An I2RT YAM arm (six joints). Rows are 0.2 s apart.
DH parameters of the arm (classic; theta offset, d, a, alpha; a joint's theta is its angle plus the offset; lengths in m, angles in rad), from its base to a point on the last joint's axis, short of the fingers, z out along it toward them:
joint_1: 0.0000 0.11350 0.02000 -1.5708
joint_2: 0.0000 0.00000 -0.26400 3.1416
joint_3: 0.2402 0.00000 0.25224 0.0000
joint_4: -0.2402 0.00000 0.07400 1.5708
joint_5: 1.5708 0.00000 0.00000 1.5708
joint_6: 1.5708 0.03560 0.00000 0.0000
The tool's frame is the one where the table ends.
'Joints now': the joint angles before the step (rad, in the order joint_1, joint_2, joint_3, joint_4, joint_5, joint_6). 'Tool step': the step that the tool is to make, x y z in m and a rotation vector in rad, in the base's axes. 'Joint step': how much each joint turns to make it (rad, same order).
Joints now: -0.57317 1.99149 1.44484 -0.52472 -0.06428 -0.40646
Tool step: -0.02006 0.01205 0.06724 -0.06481 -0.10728 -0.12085
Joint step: 0.00380 -0.18082 -0.00077 -0.05111 0.06370 0.10718
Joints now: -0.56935 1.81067 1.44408 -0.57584 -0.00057 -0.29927
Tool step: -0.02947 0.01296 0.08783 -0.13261 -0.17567 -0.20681
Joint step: 0.00113 -0.18539 0.07326 -0.04923 0.15181 0.14305
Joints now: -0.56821 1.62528 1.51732 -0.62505 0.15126 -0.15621
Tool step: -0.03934 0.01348 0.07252 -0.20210 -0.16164 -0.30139
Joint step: 0.00039 -0.14574 0.07054 -0.00303 0.29297 0.11368
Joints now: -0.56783 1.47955 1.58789 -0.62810 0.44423 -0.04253
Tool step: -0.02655 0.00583 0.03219 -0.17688 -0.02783 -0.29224
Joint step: 0.00001 -0.06180 0.02825 0.02211 0.32120 0.01296
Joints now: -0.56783 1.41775 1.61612 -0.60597 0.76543 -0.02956
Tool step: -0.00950 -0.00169 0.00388 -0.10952 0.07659 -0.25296
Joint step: -0.00114 -0.00572 -0.01222 0.03549 0.28382 -0.04349
